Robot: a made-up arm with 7 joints. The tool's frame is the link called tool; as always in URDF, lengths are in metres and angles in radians. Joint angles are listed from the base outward. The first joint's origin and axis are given. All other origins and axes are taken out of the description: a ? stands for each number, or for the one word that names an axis. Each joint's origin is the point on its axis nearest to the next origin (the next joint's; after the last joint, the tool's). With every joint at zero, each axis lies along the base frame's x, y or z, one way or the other. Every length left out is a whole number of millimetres.
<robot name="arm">
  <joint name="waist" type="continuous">
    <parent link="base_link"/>
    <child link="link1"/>
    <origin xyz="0 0 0.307"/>
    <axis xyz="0 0 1"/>
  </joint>
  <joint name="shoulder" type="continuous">
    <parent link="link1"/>
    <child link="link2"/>
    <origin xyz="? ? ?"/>
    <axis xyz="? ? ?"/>
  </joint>
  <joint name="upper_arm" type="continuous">
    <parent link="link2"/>
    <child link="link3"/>
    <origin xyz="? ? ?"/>
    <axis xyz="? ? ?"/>
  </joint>
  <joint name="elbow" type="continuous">
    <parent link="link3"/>
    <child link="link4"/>
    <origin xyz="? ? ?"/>
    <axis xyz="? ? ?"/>
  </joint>
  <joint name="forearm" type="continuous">
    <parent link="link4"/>
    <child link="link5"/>
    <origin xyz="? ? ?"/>
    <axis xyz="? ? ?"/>
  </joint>
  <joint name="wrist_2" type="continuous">
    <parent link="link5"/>
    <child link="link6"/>
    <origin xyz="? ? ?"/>
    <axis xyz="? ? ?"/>
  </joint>
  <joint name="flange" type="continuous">
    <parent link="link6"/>
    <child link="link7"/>
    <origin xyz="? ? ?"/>
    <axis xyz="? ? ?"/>
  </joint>
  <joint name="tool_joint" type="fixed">
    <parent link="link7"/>
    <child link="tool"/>
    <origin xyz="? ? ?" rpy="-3.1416 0 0"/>
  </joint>
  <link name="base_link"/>
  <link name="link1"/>
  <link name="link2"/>
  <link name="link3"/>
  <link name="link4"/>
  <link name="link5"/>
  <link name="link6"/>
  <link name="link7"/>
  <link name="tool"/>
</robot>
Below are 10 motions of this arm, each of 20 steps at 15 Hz.
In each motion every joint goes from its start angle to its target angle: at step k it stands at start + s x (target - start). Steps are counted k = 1, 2, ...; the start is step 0. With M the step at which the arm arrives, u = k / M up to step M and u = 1 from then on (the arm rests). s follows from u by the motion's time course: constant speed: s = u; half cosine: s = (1 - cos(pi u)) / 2; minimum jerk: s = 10 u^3 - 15 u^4 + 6 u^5.
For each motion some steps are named. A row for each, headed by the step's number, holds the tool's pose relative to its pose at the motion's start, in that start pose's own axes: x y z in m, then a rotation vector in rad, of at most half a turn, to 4 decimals.
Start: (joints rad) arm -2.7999 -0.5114 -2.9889 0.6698 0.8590 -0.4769 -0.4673
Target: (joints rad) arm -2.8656 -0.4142 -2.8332 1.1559 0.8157 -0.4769 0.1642
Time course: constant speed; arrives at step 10
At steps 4, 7, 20:
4: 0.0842 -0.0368 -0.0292 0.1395 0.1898 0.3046
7: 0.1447 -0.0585 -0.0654 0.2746 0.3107 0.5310
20: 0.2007 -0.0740 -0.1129 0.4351 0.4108 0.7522

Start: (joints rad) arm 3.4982 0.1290 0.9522 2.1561 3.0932 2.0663 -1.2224
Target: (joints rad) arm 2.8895 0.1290 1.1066 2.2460 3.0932 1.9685 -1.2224
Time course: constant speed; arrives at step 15
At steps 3, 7, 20:
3: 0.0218 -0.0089 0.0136 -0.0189 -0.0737 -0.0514
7: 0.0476 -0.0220 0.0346 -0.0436 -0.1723 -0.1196
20: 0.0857 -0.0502 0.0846 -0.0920 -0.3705 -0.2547

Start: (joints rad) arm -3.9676 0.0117 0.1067 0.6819 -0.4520 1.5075 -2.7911
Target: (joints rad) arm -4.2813 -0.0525 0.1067 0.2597 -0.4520 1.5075 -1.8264
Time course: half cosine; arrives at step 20
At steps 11, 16, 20:
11: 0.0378 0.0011 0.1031 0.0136 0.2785 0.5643
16: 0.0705 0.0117 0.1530 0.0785 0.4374 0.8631
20: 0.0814 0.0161 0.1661 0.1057 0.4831 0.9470

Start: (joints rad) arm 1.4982 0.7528 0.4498 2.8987 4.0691 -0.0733 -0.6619
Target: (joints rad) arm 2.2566 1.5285 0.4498 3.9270 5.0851 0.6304 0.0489
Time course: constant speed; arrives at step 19
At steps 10, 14, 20:
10: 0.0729 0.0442 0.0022 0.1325 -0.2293 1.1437
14: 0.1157 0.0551 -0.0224 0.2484 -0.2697 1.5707
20: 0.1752 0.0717 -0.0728 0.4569 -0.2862 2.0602

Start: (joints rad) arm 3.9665 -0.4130 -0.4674 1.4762 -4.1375 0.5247 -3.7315
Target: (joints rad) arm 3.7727 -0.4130 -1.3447 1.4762 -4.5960 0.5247 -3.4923
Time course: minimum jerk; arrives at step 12
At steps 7, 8, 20:
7: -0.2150 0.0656 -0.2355 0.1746 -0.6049 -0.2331
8: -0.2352 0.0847 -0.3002 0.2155 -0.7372 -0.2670
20: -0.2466 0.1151 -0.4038 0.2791 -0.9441 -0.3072

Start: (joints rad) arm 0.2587 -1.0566 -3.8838 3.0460 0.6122 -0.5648 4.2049
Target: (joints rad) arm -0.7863 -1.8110 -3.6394 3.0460 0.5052 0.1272 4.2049
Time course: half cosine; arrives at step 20
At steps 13, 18, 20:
13: -0.2819 -0.4846 -0.3217 1.2526 -0.0720 -0.2867
18: -0.4038 -0.5313 -0.5371 1.6750 -0.2296 -0.2268
20: -0.4140 -0.5316 -0.5599 1.7147 -0.2486 -0.2153

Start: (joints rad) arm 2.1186 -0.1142 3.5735 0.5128 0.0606 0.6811 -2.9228
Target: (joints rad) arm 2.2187 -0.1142 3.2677 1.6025 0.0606 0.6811 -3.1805
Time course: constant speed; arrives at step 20
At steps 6, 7, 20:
6: -0.0845 0.0012 -0.1268 -0.0709 -0.3199 -0.0269
7: -0.0945 -0.0005 -0.1502 -0.0784 -0.3741 -0.0311
20: -0.1029 -0.0530 -0.4726 -0.0590 -1.0905 -0.0757

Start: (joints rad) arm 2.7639 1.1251 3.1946 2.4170 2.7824 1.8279 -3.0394
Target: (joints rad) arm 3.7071 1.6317 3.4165 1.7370 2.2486 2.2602 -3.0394
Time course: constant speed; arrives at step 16
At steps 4, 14, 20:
4: 0.0495 0.0994 -0.0061 -0.0950 0.0782 -0.0599
14: 0.2380 0.2756 -0.0670 -0.2601 0.3420 -0.1931
20: 0.2835 0.2955 -0.0841 -0.2768 0.4037 -0.2211

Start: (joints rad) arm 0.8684 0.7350 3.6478 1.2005 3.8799 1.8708 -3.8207
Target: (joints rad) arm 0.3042 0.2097 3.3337 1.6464 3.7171 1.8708 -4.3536
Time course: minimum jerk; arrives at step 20
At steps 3, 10, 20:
3: -0.0078 0.0015 0.0031 -0.0022 0.0097 -0.0312
10: -0.1313 0.0605 0.0707 -0.0495 0.2143 -0.5935
20: -0.2070 0.1741 0.1605 -0.1162 0.4909 -1.1914

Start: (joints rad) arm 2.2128 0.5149 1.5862 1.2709 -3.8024 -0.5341 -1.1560
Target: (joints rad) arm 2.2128 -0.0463 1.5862 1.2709 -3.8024 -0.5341 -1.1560
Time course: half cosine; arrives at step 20
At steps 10, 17, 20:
10: -0.0373 -0.0182 -0.0231 0.0271 0.1962 -0.1987
17: -0.0761 -0.0272 -0.0373 0.0512 0.3710 -0.3758
20: -0.0811 -0.0278 -0.0385 0.0542 0.3924 -0.3975

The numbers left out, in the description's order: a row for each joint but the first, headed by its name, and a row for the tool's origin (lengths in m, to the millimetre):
shoulder: xyz 0 0 0, axis 0 1 0
upper_arm: xyz 0 0 0.292, axis 0 0 1
elbow: xyz 0.032 0 0, axis 0 -1 0
forearm: xyz 0.072 0 -0.317, axis 0 0 -1
wrist_2: xyz 0 0 0, axis 0 1 0
flange: xyz 0.087 0 -0.112, axis 0 0 -1
tool: xyz 0 0 0

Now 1 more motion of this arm.
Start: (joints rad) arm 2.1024 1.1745 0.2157 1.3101 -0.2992 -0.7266 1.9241
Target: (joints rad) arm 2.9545 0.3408 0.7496 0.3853 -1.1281 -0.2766 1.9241
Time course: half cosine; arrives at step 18
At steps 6, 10, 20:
6: -0.1976 0.0797 -0.0516 -0.2777 -0.3668 -0.3080
10: -0.3502 0.2380 -0.2317 -0.6070 -0.8244 -0.8716
20: -0.2766 0.3915 -0.4807 -0.8368 -1.2717 -1.7810

